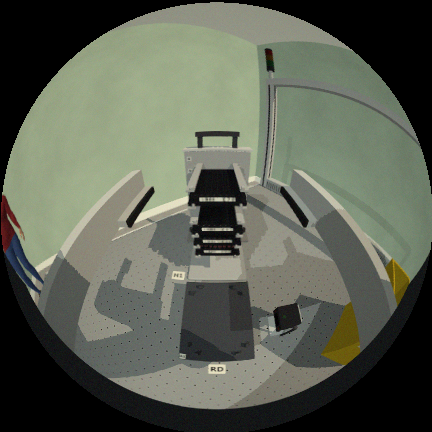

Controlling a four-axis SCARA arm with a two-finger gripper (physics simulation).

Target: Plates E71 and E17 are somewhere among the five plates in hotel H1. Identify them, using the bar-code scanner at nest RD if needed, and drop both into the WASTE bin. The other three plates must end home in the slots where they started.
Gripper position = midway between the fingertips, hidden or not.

In view: the gripper (216, 176), a black plate e70 (215, 187) and a dark nest rd (216, 322).
